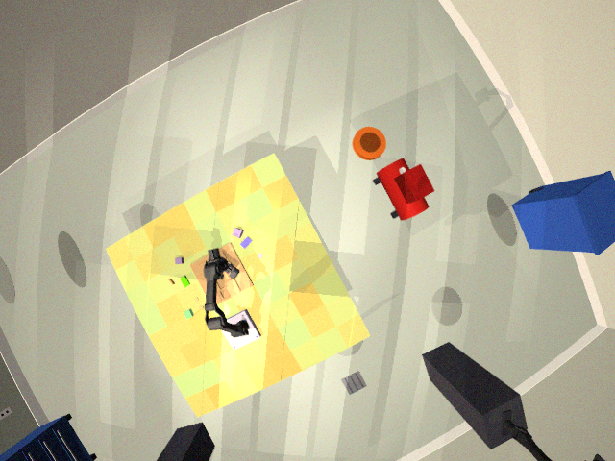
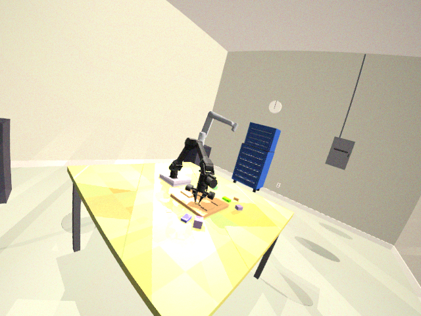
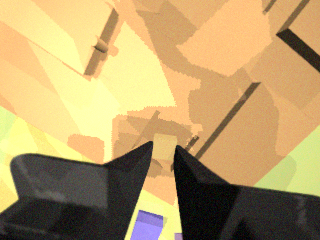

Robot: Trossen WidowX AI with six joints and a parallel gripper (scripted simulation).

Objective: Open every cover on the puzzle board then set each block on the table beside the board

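Right now my gripper tip is 10 cm to the right of the tan puzzle board, 6 cm past it and 1 cm above it. The rest, counted from my gripper tip: lilac block 30 cm to the left, 13 cm ahead, 2 cm below; brown block 40 cm to the left, 2 cm below, 2 cm ahead.
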